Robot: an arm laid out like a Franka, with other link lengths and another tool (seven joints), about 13 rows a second.
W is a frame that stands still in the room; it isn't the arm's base.
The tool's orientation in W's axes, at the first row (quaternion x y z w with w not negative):
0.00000 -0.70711 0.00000 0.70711
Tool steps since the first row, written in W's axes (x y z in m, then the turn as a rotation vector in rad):
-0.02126 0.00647 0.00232 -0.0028 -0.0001 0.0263
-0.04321 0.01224 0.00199 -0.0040 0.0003 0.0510
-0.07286 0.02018 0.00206 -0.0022 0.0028 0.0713
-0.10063 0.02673 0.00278 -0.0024 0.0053 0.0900
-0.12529 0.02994 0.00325 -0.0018 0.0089 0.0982
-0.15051 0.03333 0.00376 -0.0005 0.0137 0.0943
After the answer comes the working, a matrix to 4 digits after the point.
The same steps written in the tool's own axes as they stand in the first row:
0.00232 0.00647 0.02126 0.0263 -0.0001 0.0028
0.00199 0.01224 0.04321 0.0510 0.0003 0.0040
0.00206 0.02018 0.07286 0.0713 0.0028 0.0022
0.00278 0.02673 0.10063 0.0900 0.0053 0.0024
0.00325 0.02994 0.12529 0.0982 0.0089 0.0018
0.00376 0.03333 0.15051 0.0943 0.0137 0.0005

The tool's axes in the first row as the columns of a matrix, in W's axes (rounded; the answer above uses it unrounded):
0.0000 0.0000 -1.0000
0.0000 1.0000 0.0000
1.0000 0.0000 0.0000

